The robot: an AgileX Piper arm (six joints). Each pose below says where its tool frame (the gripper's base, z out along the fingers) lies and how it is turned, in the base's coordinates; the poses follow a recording.
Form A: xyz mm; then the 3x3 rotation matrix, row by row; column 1 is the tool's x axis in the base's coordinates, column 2 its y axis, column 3 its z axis. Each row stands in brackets.
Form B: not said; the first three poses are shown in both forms.
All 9 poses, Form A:
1: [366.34 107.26 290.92], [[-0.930 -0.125 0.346], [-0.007 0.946 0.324], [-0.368 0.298 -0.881]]
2: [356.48 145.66 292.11], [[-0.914 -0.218 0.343], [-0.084 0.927 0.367], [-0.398 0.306 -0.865]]
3: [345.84 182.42 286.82], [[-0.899 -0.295 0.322], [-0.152 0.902 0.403], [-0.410 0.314 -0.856]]
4: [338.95 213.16 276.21], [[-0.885 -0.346 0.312], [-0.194 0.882 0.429], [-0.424 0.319 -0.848]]
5: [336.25 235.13 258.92], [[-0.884 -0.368 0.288], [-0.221 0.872 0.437], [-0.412 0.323 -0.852]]
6: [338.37 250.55 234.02], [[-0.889 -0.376 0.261], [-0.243 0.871 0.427], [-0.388 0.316 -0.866]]
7: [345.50 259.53 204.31], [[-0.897 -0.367 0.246], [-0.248 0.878 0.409], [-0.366 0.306 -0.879]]
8: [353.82 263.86 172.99], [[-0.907 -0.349 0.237], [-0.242 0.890 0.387], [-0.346 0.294 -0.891]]
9: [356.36 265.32 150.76], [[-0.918 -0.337 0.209], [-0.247 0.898 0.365], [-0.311 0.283 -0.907]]
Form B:
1: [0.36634 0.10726 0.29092], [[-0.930 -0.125 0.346], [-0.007 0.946 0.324], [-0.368 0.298 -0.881]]
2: [0.35648 0.14566 0.29211], [[-0.914 -0.218 0.343], [-0.084 0.927 0.367], [-0.398 0.306 -0.865]]
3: [0.34584 0.18242 0.28682], [[-0.899 -0.295 0.322], [-0.152 0.902 0.403], [-0.410 0.314 -0.856]]
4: [0.33895 0.21316 0.27621], [[-0.885 -0.346 0.312], [-0.194 0.882 0.429], [-0.424 0.319 -0.848]]
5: [0.33625 0.23513 0.25892], [[-0.884 -0.368 0.288], [-0.221 0.872 0.437], [-0.412 0.323 -0.852]]
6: [0.33837 0.25055 0.23402], [[-0.889 -0.376 0.261], [-0.243 0.871 0.427], [-0.388 0.316 -0.866]]
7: [0.34550 0.25953 0.20431], [[-0.897 -0.367 0.246], [-0.248 0.878 0.409], [-0.366 0.306 -0.879]]
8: [0.35382 0.26386 0.17299], [[-0.907 -0.349 0.237], [-0.242 0.890 0.387], [-0.346 0.294 -0.891]]
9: [0.35636 0.26532 0.15076], [[-0.918 -0.337 0.209], [-0.247 0.898 0.365], [-0.311 0.283 -0.907]]
